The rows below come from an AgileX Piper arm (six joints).
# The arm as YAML. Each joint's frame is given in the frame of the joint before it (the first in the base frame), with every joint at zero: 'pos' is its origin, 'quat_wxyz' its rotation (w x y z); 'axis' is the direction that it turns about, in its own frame. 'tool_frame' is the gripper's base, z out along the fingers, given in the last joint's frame.
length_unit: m
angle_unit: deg
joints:
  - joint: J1
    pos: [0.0, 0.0, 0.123]
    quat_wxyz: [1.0, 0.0, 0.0, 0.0]
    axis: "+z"
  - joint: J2
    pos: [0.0, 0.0, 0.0]
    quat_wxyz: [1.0, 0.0, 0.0, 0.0]
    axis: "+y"
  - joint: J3
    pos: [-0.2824, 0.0, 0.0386]
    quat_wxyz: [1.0, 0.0, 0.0, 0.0]
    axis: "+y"
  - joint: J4
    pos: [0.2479, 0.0, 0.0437]
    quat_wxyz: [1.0, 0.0, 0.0, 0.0]
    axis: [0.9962, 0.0, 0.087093]
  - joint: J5
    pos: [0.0, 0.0, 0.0]
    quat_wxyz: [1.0, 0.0, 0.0, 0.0]
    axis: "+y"
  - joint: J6
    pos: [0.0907, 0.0, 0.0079]
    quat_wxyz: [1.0, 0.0, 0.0, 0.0]
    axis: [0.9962, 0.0, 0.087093]
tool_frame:
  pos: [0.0, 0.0, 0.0]
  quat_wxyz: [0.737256, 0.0, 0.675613, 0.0]
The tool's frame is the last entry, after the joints.
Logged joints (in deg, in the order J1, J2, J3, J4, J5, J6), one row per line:
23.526, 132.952, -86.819, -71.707, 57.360, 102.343
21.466, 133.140, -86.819, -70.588, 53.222, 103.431
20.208, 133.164, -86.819, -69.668, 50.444, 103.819
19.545, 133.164, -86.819, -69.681, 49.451, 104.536
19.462, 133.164, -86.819, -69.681, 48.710, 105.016
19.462, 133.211, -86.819, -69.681, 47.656, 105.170
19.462, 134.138, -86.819, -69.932, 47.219, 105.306
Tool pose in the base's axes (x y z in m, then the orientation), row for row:
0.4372, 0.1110, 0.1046, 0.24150, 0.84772, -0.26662, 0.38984
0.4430, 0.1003, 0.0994, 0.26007, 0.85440, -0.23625, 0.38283
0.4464, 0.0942, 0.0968, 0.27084, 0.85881, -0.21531, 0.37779
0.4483, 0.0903, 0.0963, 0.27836, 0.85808, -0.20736, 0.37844
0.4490, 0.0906, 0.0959, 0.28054, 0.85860, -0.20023, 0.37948
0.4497, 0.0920, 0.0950, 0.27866, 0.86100, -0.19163, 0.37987
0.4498, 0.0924, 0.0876, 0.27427, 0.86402, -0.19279, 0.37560
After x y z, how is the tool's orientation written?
As a quaternion, x y z w.
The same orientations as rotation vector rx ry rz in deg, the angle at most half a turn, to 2 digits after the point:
35.17, 123.46, -38.83
38.00, 124.84, -34.52
39.67, 125.78, -31.53
40.76, 125.64, -30.36
41.06, 125.65, -29.30
40.77, 125.98, -28.04
40.21, 126.68, -28.27

